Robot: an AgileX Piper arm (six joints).
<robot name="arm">
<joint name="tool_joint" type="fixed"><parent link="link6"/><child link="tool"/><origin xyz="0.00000 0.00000 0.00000" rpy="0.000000 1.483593 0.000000"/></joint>
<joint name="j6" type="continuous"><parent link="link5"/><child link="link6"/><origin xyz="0.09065 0.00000 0.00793"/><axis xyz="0.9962 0 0.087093"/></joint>
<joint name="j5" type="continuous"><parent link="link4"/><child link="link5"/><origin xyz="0.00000 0.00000 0.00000"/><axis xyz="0 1 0"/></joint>
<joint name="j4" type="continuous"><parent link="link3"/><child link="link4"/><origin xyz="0.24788 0.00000 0.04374"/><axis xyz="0.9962 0 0.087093"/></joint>
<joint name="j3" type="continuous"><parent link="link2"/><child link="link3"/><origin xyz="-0.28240 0.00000 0.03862"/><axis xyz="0 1 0"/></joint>
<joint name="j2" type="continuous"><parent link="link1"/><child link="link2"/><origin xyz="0.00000 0.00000 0.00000"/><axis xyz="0 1 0"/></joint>
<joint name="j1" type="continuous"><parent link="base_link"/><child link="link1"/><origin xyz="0.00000 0.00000 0.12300"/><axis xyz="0 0 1"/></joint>
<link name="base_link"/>
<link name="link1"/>
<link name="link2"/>
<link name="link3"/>
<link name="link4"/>
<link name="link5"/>
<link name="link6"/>
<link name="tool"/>
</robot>
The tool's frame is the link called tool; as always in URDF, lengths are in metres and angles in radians. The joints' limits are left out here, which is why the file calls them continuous.
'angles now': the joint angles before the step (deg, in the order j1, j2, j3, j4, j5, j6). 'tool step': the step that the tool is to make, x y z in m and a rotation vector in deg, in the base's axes. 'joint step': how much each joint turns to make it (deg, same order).
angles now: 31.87 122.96 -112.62 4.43 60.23 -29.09
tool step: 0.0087 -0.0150 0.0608 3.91 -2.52 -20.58
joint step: -0.72 -0.06 -13.15 -7.99 8.86 22.12
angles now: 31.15 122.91 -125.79 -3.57 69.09 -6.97
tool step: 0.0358 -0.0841 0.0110 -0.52 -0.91 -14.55
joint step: -10.55 -0.28 -1.95 -2.81 1.97 3.89
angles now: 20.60 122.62 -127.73 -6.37 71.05 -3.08
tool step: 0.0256 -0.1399 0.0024 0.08 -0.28 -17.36
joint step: -17.35 -0.27 -0.03 0.01 0.02 0.01
